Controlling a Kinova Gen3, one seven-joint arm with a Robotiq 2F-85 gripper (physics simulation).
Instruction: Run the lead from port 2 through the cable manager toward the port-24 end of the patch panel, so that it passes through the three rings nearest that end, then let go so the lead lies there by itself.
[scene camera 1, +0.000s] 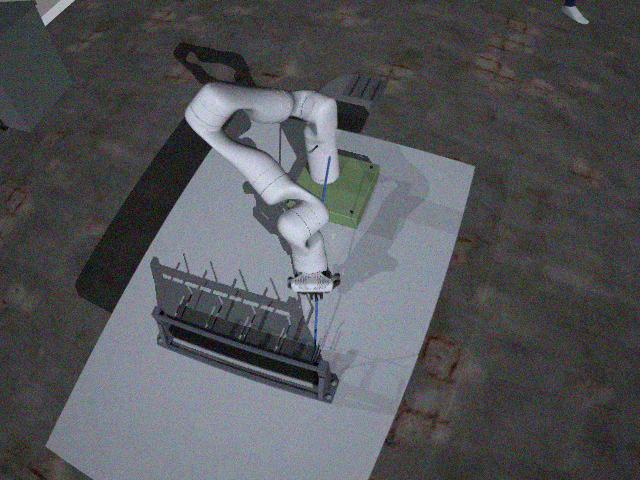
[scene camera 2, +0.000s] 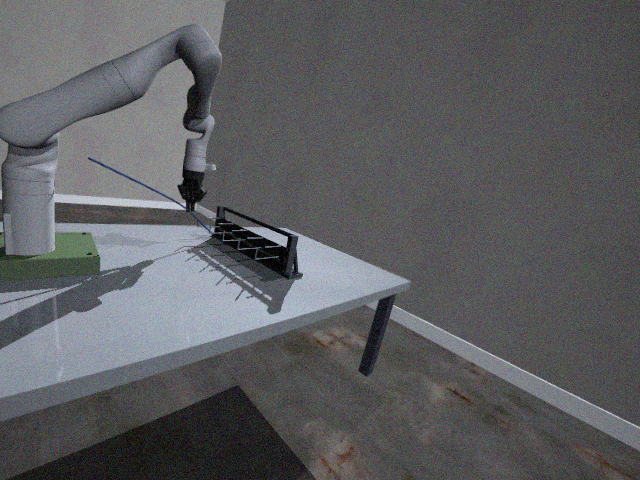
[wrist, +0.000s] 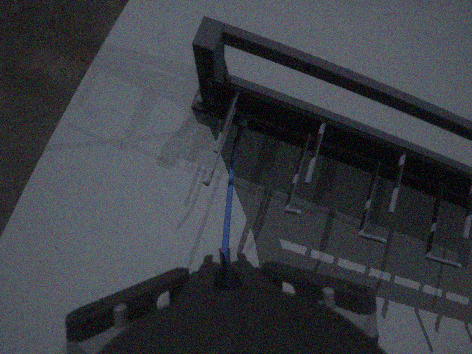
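Note:
The blue lead (scene camera 1: 316, 320) (scene camera 2: 136, 181) (wrist: 227, 215) comes out of the patch panel (scene camera 1: 324, 379) (scene camera 2: 292, 253) (wrist: 207, 55) near its right end in scene camera 1. My gripper (scene camera 1: 316, 297) (scene camera 2: 190, 210) (wrist: 224, 260) is shut on the lead in front of that end, above the table. The stretch from the port to the fingers is nearly straight. Beyond the fingers the lead slants up through the air towards the arm's base. Several open wire rings (wrist: 374, 237) of the cable manager stick out along the panel; the lead passes beside the end one, and none of the others holds it.
The panel stands on the white table (scene camera 1: 206, 423) (scene camera 2: 129, 335), its port-24 end at the left in scene camera 1. The green base plate (scene camera 1: 364, 178) (scene camera 2: 77, 263) carries the arm. A wall stands beyond the table. A person's foot (scene camera 1: 574, 14) shows on the floor.

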